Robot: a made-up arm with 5 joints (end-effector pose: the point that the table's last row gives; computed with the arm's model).
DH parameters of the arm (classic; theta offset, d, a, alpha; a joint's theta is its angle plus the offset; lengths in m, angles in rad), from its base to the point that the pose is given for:
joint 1: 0 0.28 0 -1.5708
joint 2: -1.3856 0 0.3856 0
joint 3: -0.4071 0 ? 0
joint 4: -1.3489 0 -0.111 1.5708
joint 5: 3.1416 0.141 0 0
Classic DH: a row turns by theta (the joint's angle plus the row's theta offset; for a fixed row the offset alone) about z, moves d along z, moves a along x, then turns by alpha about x.
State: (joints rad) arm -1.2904 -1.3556 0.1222 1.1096 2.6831
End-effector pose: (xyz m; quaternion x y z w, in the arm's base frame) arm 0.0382 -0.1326 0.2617 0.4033 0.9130 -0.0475 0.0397
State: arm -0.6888 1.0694 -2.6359 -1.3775 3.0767
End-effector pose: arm 0.4977 -0.4097 0.6394 0.0303 0.0939 -0.3662 0.9253
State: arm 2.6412 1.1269 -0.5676 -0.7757 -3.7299
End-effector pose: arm -0.3419 0.1869 -0.0825 -0.9932 -0.0437 0.0924 0.0559
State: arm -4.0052 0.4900 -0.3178 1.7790 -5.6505
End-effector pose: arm -0.0566 0.0663 0.1627 0.3814 0.4109 -0.0954 0.8225
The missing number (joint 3, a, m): -0.368
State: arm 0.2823 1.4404 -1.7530 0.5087 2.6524
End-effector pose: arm 0.6280 0.1821 -0.2177 0.3744 -0.9221 -0.0101 0.0974
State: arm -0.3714 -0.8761 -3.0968 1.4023 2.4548
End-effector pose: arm -0.5430 0.2115 0.9379 -0.0442 0.2781 -0.4843 0.8283
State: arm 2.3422 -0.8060 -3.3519 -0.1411 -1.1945
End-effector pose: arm 0.5200 -0.5347 0.6688 -0.1073 0.5363 -0.7031 0.4545
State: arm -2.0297 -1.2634 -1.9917 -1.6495 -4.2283
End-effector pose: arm 0.2561 0.5183 0.6740 -0.3505 -0.6875 -0.6359 0.0080
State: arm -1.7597 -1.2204 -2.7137 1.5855 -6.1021
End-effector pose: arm 0.1167 0.6105 0.8492 0.2182 -0.3186 0.6497 0.6548
